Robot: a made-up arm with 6 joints.
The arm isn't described. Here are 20 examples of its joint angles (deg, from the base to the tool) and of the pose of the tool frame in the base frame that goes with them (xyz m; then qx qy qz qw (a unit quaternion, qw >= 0)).
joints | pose
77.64 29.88 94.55 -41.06 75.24 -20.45 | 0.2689 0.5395 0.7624 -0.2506 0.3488 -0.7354 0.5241
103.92 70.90 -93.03 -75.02 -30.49 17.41 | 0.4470 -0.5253 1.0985 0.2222 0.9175 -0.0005 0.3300
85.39 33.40 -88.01 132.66 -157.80 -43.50 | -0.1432 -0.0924 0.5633 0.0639 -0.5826 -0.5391 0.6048
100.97 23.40 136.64 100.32 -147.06 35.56 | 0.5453 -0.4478 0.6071 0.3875 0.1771 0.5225 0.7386
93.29 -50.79 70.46 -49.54 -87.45 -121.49 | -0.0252 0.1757 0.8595 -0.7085 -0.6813 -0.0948 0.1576
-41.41 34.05 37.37 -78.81 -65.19 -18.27 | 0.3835 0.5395 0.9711 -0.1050 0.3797 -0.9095 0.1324
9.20 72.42 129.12 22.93 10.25 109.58 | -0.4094 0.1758 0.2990 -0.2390 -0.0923 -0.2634 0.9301
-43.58 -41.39 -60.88 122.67 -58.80 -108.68 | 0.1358 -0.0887 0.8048 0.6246 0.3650 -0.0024 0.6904
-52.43 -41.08 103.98 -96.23 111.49 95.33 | 0.4351 -0.1695 0.5400 0.0823 0.8226 -0.4890 0.2782
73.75 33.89 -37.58 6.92 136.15 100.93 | 0.1481 0.0134 0.5983 -0.2140 -0.8878 -0.2089 0.3499
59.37 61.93 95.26 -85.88 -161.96 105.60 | 0.3362 0.1327 0.0505 0.2591 -0.8975 0.3323 0.1304
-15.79 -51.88 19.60 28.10 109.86 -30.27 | 0.4846 -0.2202 0.7577 0.1288 0.9865 -0.0728 0.0709
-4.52 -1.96 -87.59 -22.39 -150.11 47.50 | 0.4765 -0.0381 1.2868 0.1612 0.1197 -0.9612 0.1894
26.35 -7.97 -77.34 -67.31 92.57 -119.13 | -0.0309 -0.3157 1.1098 -0.4329 0.0665 -0.0586 0.8971
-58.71 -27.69 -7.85 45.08 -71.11 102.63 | 0.6313 0.4271 0.5879 -0.4108 0.2382 -0.7807 0.4063
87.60 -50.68 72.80 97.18 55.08 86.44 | -0.2160 -0.0182 0.9155 -0.9183 -0.1871 0.1674 0.3062
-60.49 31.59 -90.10 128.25 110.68 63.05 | -0.1099 -0.4085 0.7566 0.2929 0.0673 -0.0094 0.9537
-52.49 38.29 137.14 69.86 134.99 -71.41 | -0.0009 -0.3481 0.4478 0.2438 -0.5146 0.4419 0.6931
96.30 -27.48 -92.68 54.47 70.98 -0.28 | 0.1496 -0.0637 0.9927 -0.6739 0.5662 0.1090 0.4619
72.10 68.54 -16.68 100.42 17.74 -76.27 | 0.1314 -0.0115 0.5410 0.4650 -0.0234 0.3584 0.8092
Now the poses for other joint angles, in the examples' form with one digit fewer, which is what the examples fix.
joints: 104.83 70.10 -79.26 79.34 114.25 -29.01
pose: 0.068 0.080 0.521 0.579 -0.537 -0.131 0.599
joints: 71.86 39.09 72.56 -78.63 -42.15 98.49
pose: -0.113 0.013 0.145 0.290 -0.430 0.334 0.787
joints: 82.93 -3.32 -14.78 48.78 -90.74 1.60
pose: -0.058 0.465 1.092 0.285 0.039 -0.934 0.211
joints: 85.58 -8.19 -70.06 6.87 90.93 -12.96
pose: 0.132 -0.060 1.136 -0.626 0.466 0.435 0.449
